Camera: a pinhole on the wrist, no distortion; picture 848 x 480 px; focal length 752.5 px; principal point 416.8 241.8 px. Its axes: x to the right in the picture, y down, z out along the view. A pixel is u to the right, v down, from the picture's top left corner.
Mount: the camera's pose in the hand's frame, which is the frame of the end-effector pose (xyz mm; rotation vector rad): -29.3 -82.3 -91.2 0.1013 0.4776 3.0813
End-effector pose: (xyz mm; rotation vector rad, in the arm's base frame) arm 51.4 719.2 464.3 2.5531 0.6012 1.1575
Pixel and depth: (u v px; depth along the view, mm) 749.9 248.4 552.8
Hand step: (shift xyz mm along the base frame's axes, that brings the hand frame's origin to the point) 226.0 -223.1 -407.3
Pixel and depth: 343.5 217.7 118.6
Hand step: -1.8 31.8 -36.6
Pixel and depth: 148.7 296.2 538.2
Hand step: 447.8 30.1 -127.0
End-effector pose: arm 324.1 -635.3 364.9 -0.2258 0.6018 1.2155
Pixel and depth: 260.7 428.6 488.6
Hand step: 198.2 255.9 268.4
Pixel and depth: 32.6 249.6 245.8
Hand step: 80.2 150.1 48.2
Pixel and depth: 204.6 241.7 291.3
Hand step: 69.3 145.0 110.0
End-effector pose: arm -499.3 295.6 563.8 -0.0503 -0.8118 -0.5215
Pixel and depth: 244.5 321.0 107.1
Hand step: -35.7 -51.7 0.9
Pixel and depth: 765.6 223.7 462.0
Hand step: -329.1 240.3 110.9
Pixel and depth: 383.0 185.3 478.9
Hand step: -180.6 157.0 276.5
